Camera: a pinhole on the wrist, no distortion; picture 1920 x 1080 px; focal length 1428.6 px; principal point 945.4 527.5 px. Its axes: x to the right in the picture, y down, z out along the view. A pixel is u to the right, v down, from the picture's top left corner.
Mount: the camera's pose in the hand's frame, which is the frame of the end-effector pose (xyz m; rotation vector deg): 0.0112 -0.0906 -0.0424 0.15 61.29 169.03
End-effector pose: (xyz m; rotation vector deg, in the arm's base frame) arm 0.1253 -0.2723 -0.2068 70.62 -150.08 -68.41
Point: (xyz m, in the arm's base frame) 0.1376 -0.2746 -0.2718
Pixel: 936 890
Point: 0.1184 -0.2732 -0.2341
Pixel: 919 255
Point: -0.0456 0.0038 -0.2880
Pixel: 1128 562
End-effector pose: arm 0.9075 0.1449 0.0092 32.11 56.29 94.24
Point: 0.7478 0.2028 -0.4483
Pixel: behind the camera
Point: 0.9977 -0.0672 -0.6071
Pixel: behind the camera
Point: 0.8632 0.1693 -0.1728
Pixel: behind the camera
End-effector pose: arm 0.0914 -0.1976 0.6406 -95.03 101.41 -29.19
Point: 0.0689 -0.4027 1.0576
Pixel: behind the camera
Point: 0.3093 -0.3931 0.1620
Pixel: 211 915
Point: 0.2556 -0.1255 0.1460
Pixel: 911 746
